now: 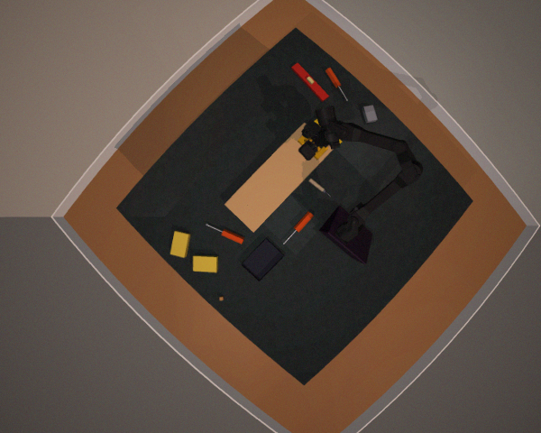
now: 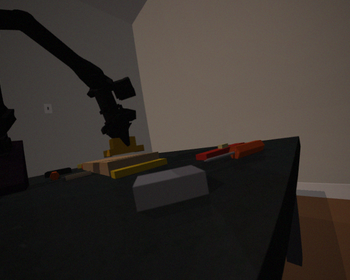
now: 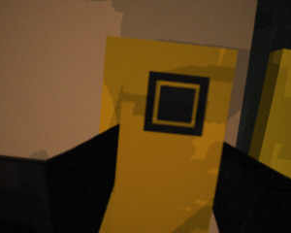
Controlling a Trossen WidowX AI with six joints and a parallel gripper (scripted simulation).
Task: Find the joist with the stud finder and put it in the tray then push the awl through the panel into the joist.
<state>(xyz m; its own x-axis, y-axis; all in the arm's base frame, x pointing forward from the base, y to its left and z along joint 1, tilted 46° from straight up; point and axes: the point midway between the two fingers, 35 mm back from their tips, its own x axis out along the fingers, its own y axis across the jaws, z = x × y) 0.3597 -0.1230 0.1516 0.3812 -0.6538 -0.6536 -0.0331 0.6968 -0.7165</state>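
Now: the yellow bar 10 mm behind my gripper tip, 110 mm to the right of it and 70 mm below it. From my gripper tip the other things lie so: awl: 180 mm behind, 100 mm to the left, 70 mm below; then yellow stud finder: 20 mm above; then stud finder light: 20 mm ahead, 30 mm above.
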